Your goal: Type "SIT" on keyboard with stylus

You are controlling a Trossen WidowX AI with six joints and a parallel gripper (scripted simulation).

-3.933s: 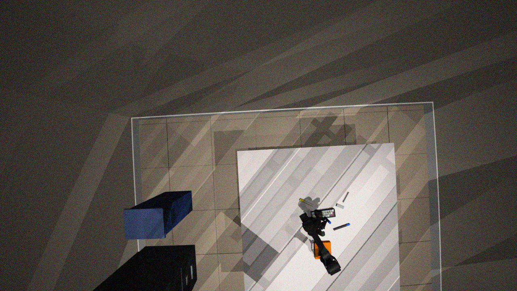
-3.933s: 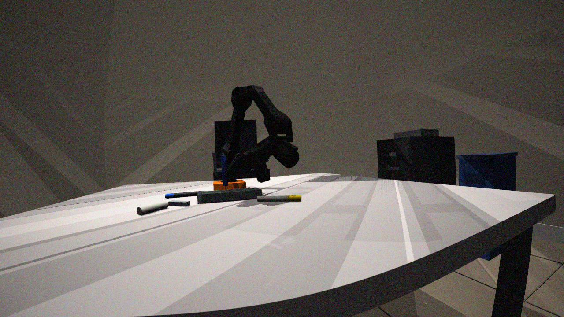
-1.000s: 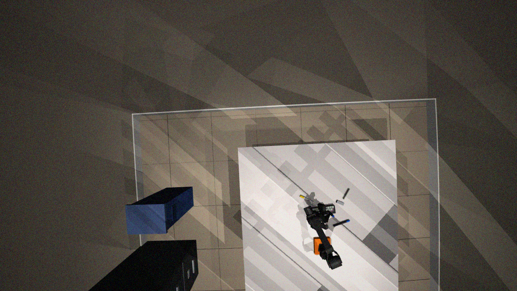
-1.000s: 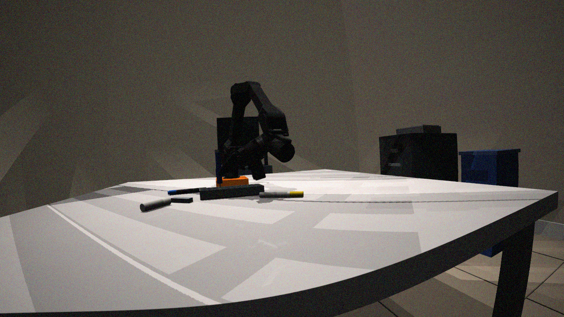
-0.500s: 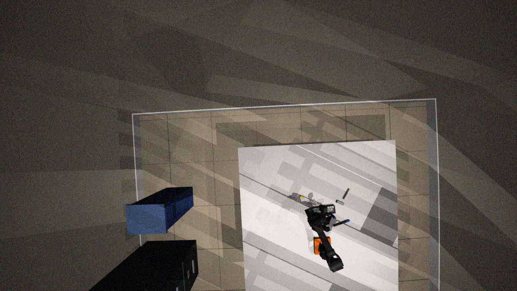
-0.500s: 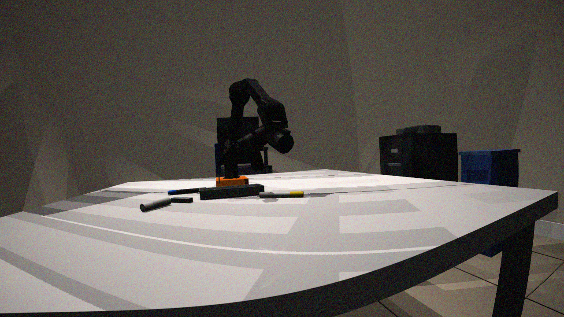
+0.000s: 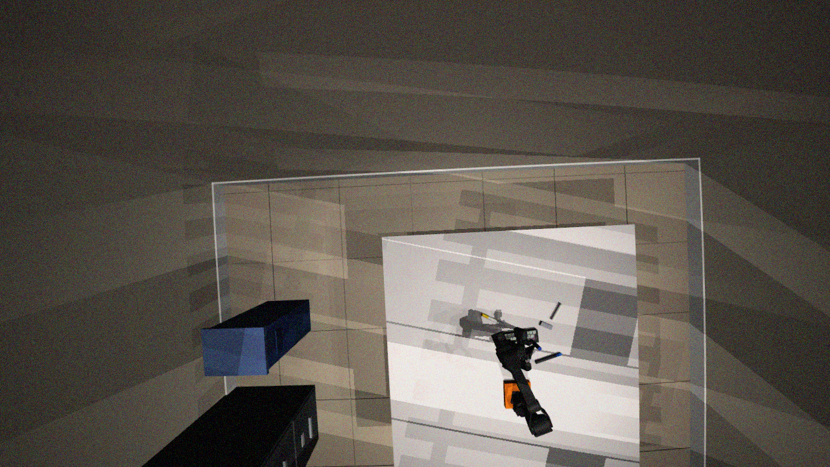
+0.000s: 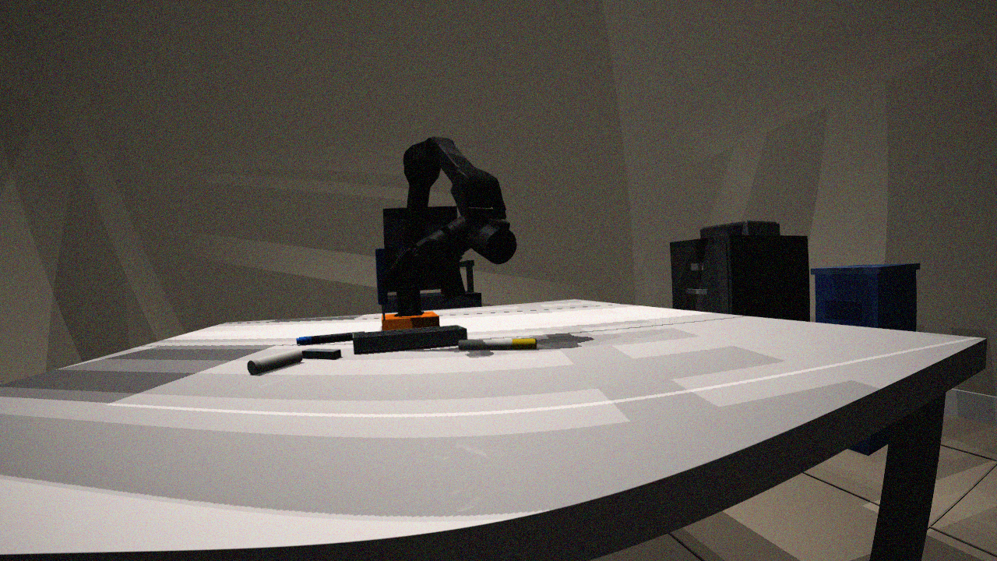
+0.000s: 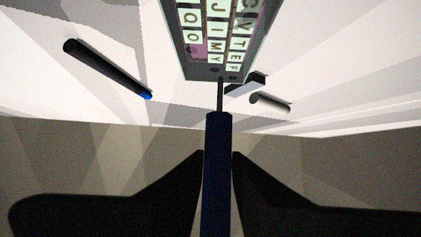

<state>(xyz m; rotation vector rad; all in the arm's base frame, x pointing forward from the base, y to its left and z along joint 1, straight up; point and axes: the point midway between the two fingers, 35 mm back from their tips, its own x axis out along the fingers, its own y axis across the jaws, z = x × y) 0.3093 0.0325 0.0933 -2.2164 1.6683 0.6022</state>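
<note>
Now: the grey block 100 mm below my gripper tip, 90 mm to the right of it and 60 mm ahead of it. The rest, counted from my gripper tip: yellow-tipped marker: 200 mm to the left, 100 mm below, 60 mm ahead; white stylus tip: 50 mm below; blue stylus: 20 mm below.
</note>
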